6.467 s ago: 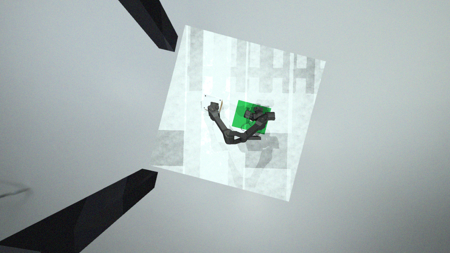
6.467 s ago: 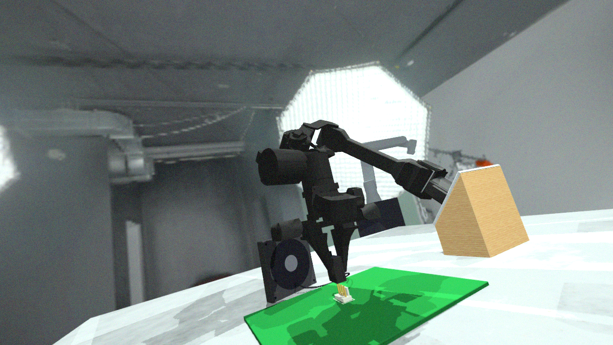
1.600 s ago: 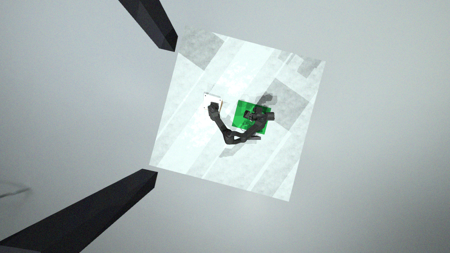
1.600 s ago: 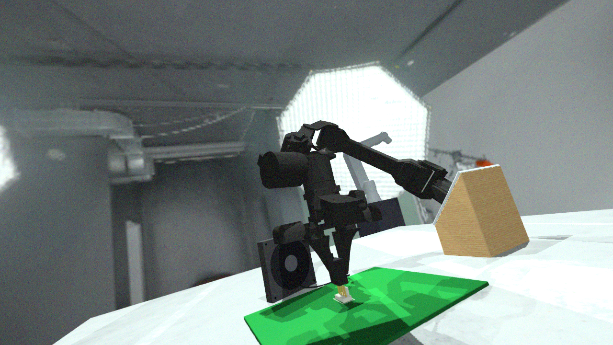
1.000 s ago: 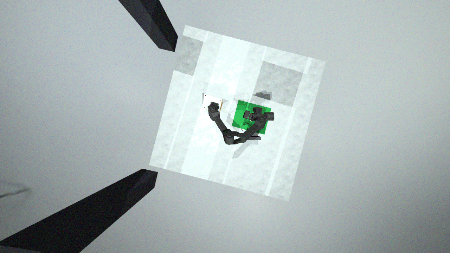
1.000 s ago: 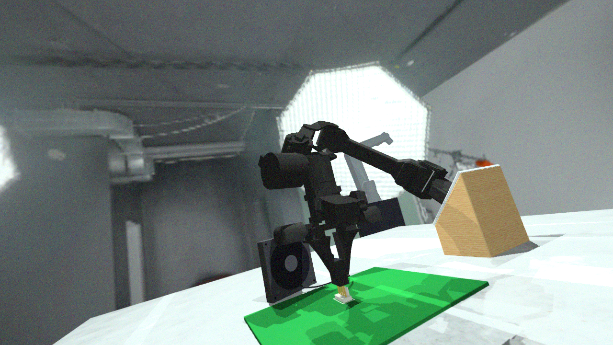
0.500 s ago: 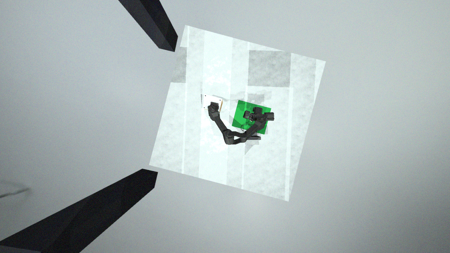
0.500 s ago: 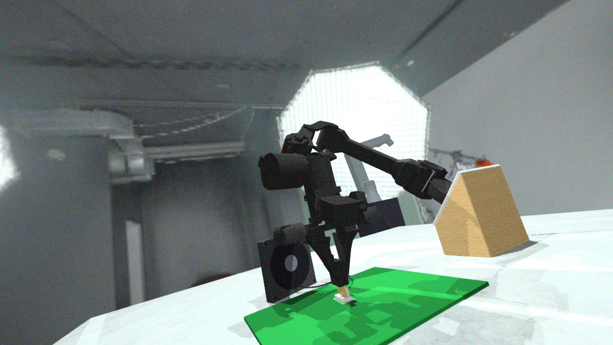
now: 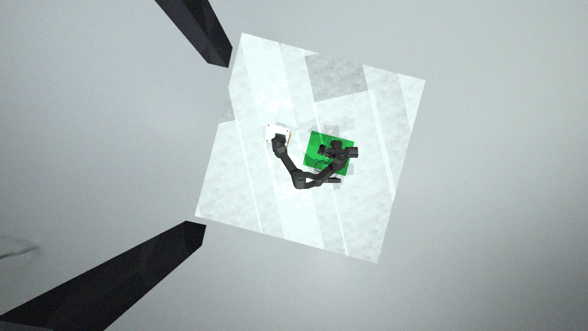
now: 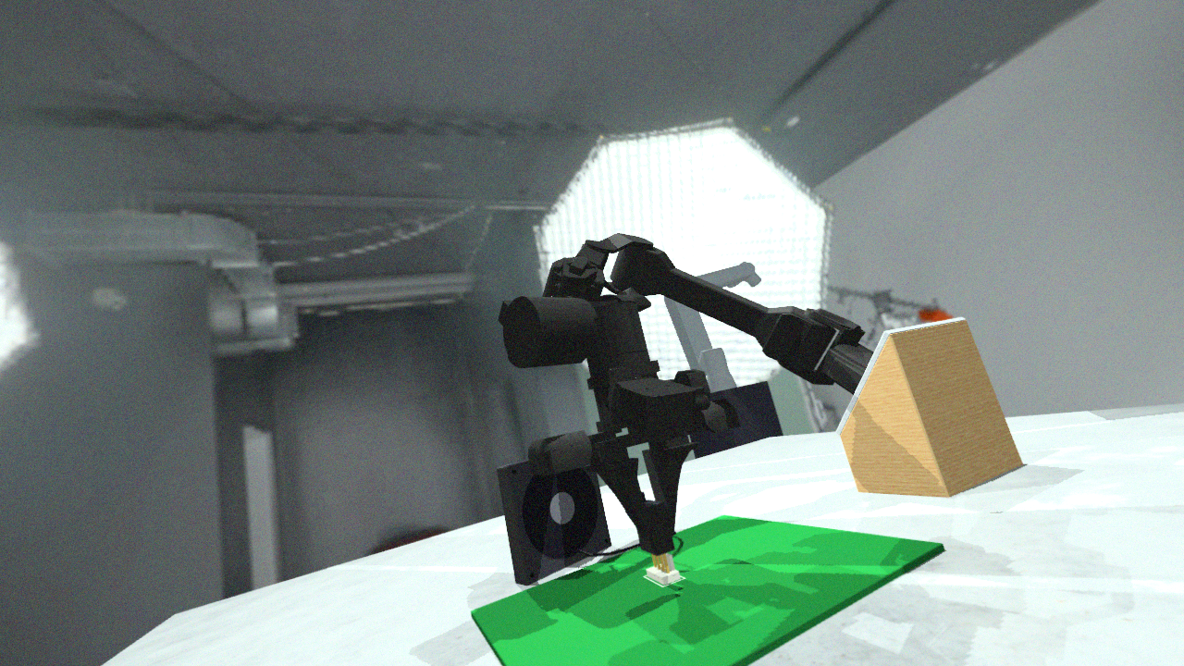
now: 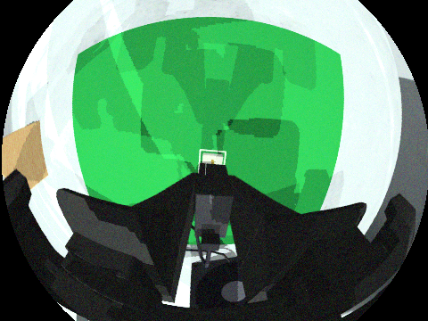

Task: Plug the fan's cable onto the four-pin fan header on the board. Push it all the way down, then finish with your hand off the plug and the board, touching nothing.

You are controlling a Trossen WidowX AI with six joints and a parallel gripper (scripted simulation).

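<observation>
My gripper tip is now 10 mm to the left of the dark fan plug and 10 mm below it. From my gripper tip the other things lie so: black fan (20 mm ahead, 150 mm to the right, 20 mm above); then green board (10 mm behind, 10 mm to the left, 50 mm below); then white four-pin fan header (10 mm to the right, 40 mm below).
</observation>
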